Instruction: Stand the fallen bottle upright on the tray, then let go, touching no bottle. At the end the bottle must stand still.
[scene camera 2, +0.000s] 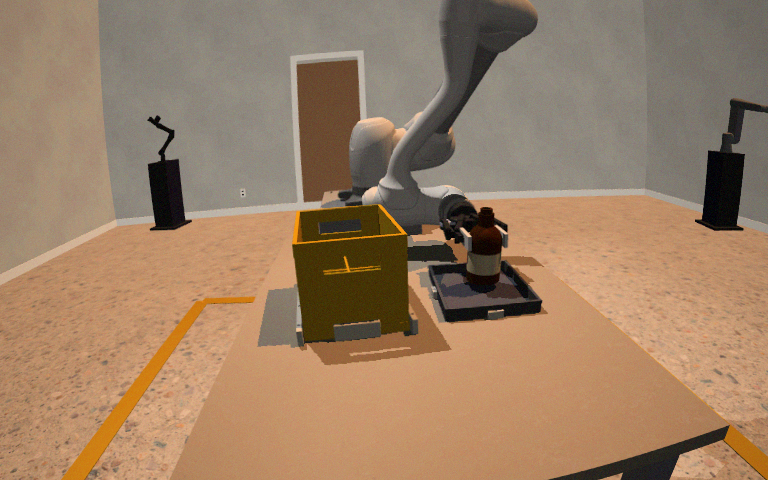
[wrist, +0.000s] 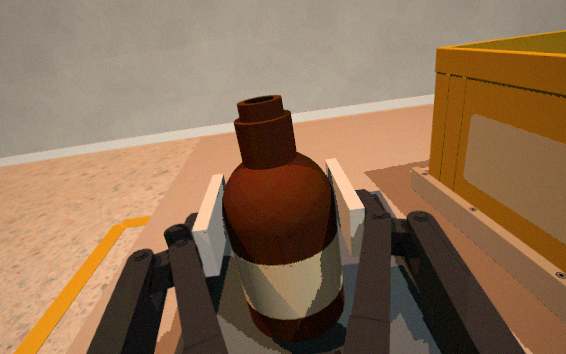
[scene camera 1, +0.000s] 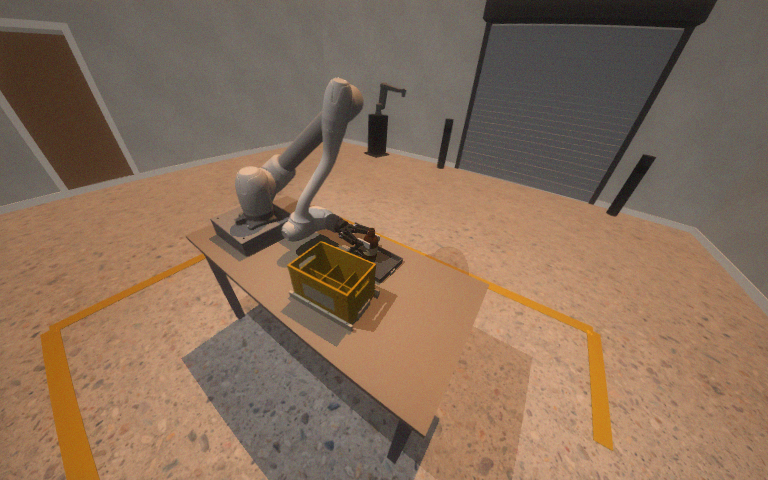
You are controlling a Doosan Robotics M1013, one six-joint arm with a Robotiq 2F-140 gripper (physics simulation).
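Seen in the pictures: gripper, between the fingertips: [scene camera 2: 488,242] [wrist: 277,185] [scene camera 1: 374,242]; arm's base, origin of its link: [scene camera 1: 260,217].
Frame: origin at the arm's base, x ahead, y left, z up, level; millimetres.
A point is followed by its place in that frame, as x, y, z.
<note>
The brown bottle [scene camera 1: 370,251] @(597, 294, -24) [scene camera 2: 484,263] @(606, 315, -27) [wrist: 285,225] @(536, 307, 19) with a pale label stands upright within the tray's walls. Its base looks to be on or very close to the floor of the tray [scene camera 1: 386,263] @(657, 349, -92) [scene camera 2: 464,313] @(724, 271, -84); any small gap cannot be told. My gripper [scene camera 1: 368,241] @(593, 323, 13) [scene camera 2: 485,237] @(593, 323, 13) [wrist: 277,185] @(593, 323, 13) is shut on the bottle, with one pale pad on each side of its upper body, below the neck. The bottle's neck sticks up above the pads. In the wrist view the bottle leans slightly left in the picture. No other bottle shows.
The yellow crate [scene camera 1: 334,294] @(766, -18, 48) [scene camera 2: 353,297] @(792, 83, -23) [wrist: 500,70] @(680, 147, 64) stands close beside the tray, with pale rails along its base. It has dividers inside. The table [scene camera 1: 430,339] @(1055, 185, -97) [scene camera 2: 453,396] @(967, 251, -98) carries them all. The robot's base plinth [scene camera 1: 245,237] @(132, -126, -12) is behind.
</note>
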